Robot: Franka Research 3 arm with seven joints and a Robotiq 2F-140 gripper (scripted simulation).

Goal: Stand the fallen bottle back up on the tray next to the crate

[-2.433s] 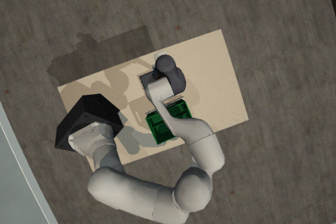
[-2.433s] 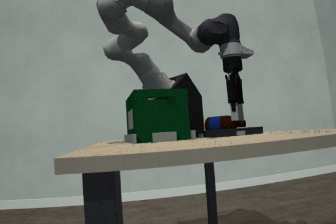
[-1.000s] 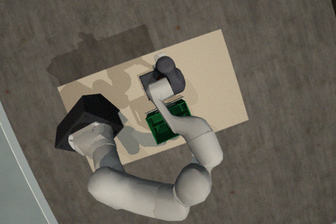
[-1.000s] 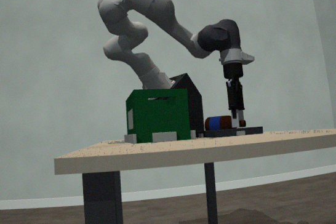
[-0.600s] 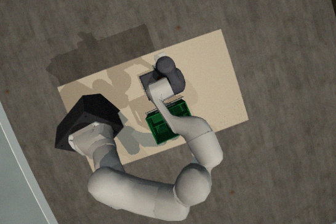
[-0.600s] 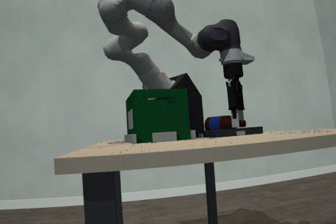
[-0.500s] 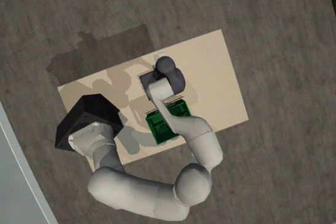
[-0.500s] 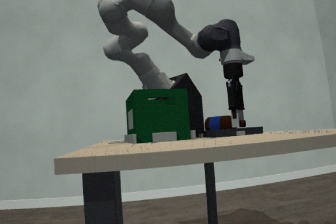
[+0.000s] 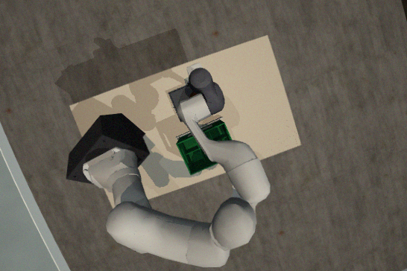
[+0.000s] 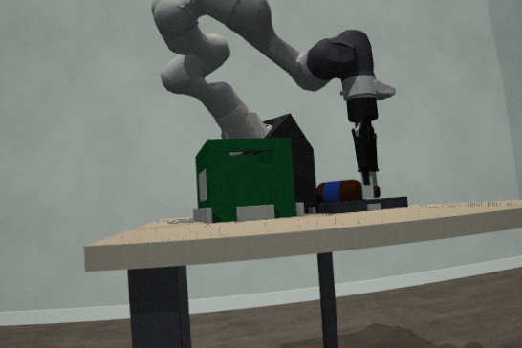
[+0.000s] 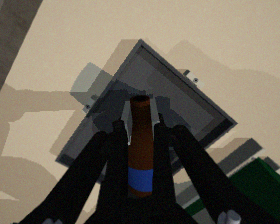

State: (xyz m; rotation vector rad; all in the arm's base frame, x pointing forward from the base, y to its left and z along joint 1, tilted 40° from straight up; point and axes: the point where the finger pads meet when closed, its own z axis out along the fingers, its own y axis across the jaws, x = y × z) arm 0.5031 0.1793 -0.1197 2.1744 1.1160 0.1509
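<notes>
The bottle is 40 mm behind my hand, 40 mm to the right of it and 20 mm below it. Also, from my hand: dark grey tray: 50 mm behind, 40 mm to the right, 50 mm below; green crate: 70 mm behind, 310 mm to the right, 20 mm above.
</notes>
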